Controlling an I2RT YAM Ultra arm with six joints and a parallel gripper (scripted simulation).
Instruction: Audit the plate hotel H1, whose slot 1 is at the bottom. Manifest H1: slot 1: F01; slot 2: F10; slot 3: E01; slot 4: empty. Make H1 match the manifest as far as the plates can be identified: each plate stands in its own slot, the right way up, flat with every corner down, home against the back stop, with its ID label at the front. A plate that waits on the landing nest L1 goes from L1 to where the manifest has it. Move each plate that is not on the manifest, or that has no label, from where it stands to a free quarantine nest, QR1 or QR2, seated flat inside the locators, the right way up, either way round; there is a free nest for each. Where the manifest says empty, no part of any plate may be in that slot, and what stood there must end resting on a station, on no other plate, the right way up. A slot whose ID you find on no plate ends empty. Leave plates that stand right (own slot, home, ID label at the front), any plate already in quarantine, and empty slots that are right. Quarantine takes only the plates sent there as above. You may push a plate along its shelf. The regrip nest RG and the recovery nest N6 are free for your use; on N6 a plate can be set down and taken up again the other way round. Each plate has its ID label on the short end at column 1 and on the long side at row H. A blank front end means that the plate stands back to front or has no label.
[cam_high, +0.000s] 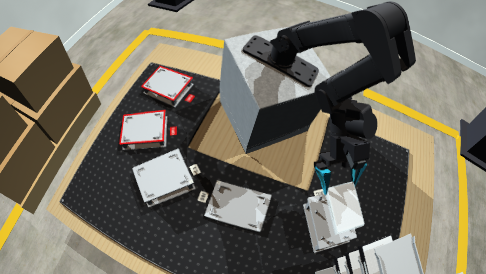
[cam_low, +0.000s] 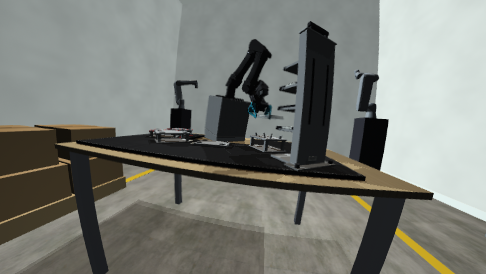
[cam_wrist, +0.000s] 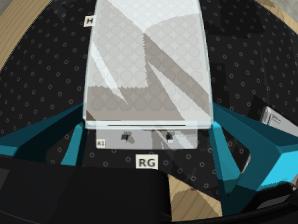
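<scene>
Right now the white plate is 40 mm to the left of my hand and 40 mm ahead of it. The rest, counted from my hand: grey regrip nest 100 mm below, 40 mm to the left, 40 mm ahead; H1 tag 200 mm to the left, 160 mm below, 80 mm ahead; RG tag 160 mm below, 40 mm behind, 30 mm to the right.
</scene>
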